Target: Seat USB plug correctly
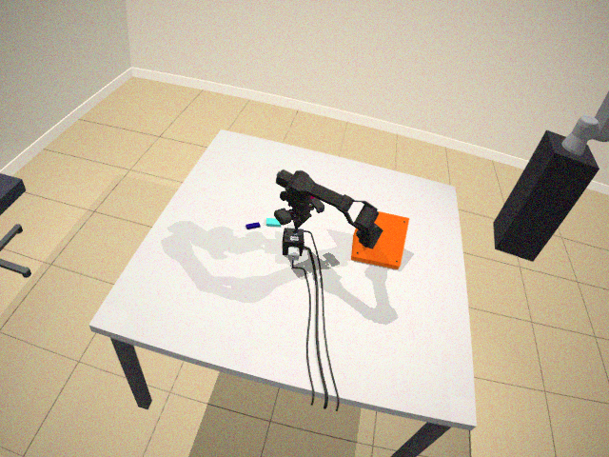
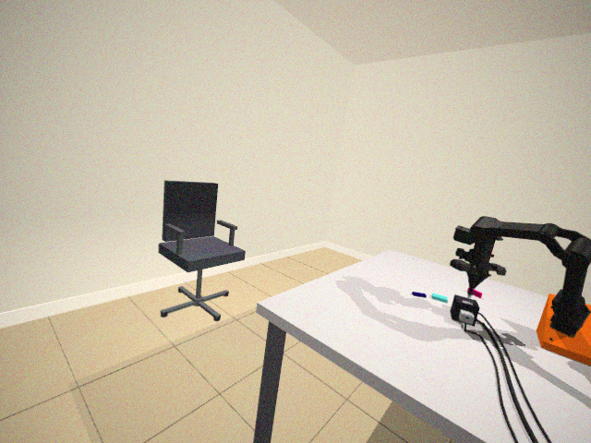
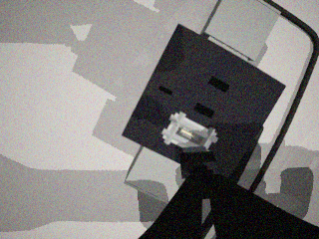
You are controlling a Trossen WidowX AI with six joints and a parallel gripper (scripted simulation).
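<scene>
Right now my gripper tip is 20 mm above the USB plug. Round my gripper tip: cyan block 120 mm ahead, 120 mm to the right, 130 mm below; magenta block 40 mm ahead, 360 mm to the right, 120 mm below.
</scene>
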